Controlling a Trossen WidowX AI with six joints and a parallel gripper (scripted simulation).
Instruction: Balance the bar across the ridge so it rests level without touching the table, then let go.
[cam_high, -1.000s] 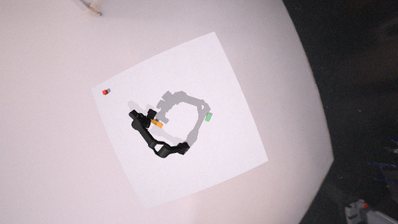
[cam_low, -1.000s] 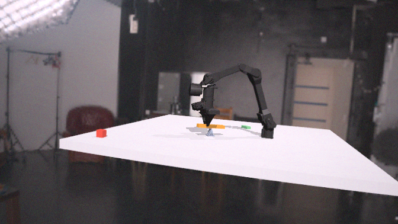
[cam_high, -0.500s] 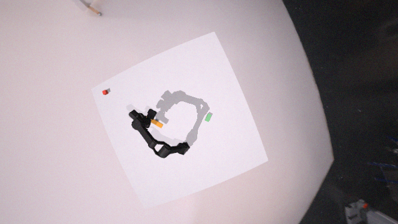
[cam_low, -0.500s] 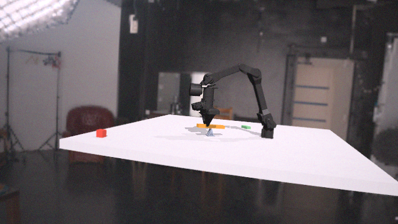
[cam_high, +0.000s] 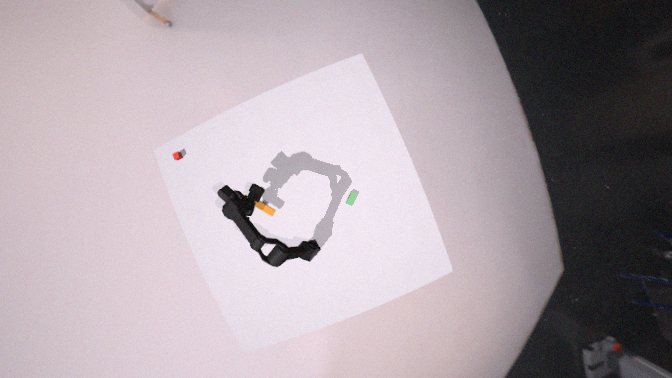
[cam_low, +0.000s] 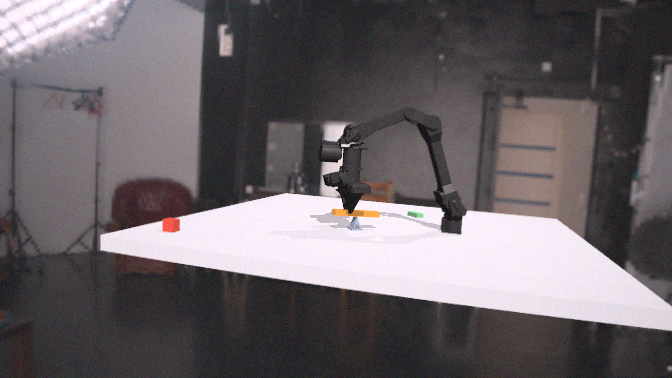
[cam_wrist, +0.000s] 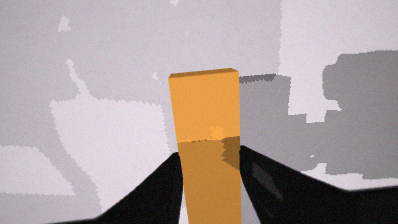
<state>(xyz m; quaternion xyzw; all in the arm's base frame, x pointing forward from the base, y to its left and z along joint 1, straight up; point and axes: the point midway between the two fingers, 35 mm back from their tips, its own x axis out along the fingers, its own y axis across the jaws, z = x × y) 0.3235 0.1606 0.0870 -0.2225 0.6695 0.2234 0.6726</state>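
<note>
Right now my gripper tip is 2 cm past the orange bar and 2 cm to the left of it. The rest, counted from my gripper tip: green block 17 cm behind, 44 cm to the right, 4 cm below; then red cube 42 cm ahead, 34 cm to the left, 4 cm below.
</note>
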